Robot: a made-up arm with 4 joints. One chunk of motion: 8 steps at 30 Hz.
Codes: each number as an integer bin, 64 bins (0 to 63) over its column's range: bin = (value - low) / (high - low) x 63, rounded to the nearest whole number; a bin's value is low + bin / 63 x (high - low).
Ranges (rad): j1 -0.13..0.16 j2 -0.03..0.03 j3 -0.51..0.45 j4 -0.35..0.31
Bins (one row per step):
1: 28 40 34 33
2: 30 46 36 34
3: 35 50 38 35
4: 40 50 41 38
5: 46 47 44 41
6: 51 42 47 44
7: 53 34 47 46
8: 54 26 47 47
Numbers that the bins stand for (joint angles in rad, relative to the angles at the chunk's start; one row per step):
1: -0.0011 0.0081 0.0081 -0.0043
2: 0.0081 0.0138 0.0386 0.0062
3: 0.0311 0.0176 0.0690 0.0167
4: 0.0541 0.0176 0.1148 0.0481
5: 0.0817 0.0148 0.1605 0.0795
6: 0.1048 0.0100 0.2062 0.1110
7: 0.1140 0.0024 0.2062 0.1319
8: 0.1186 -0.0052 0.2062 0.1424

